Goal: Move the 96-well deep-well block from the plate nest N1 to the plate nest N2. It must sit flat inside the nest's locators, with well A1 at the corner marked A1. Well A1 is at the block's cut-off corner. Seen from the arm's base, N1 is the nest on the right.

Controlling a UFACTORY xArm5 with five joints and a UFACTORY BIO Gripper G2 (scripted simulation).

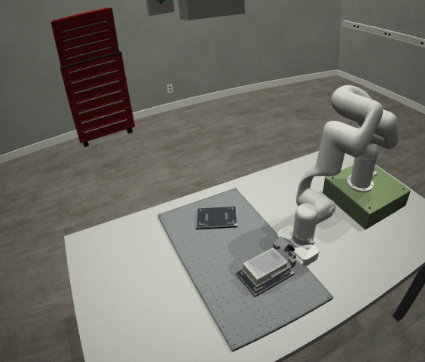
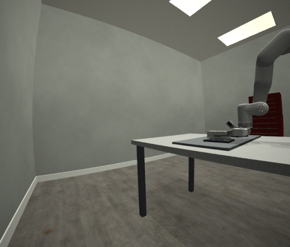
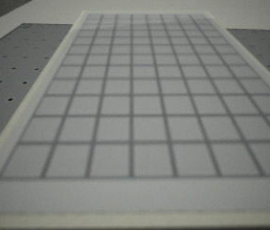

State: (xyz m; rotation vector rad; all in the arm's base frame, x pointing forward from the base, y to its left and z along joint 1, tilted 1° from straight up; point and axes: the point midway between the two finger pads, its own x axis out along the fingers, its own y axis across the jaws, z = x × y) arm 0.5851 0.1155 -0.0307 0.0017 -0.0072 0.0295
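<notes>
Right now the white 96-well deep-well block is 1 cm ahead of my hand.
</notes>
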